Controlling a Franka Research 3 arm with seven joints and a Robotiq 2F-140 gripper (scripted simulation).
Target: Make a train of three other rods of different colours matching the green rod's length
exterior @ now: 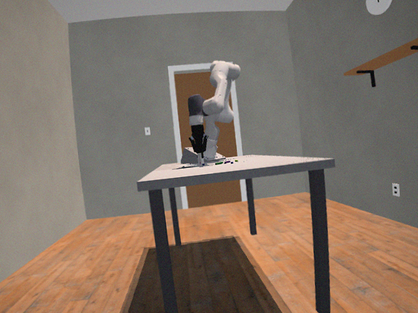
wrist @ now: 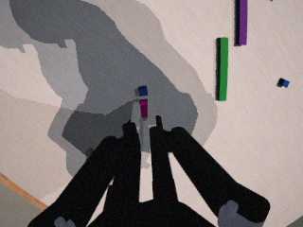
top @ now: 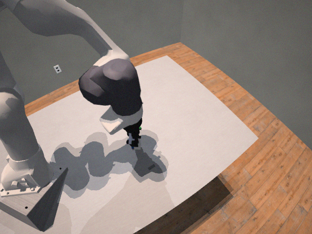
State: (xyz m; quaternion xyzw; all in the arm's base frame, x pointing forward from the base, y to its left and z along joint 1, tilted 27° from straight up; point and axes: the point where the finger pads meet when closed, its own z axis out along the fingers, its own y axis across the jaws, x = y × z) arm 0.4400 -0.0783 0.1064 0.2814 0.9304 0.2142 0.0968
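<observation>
Right now my hand is 3 cm above the magenta rod. The rest, counted from my hand: green rod: 2 cm ahead, 11 cm to the left, 4 cm below; grey rod: 1 cm ahead, 11 cm to the right, 4 cm below; purple rod: 2 cm behind, 16 cm to the left, 4 cm below.
</observation>
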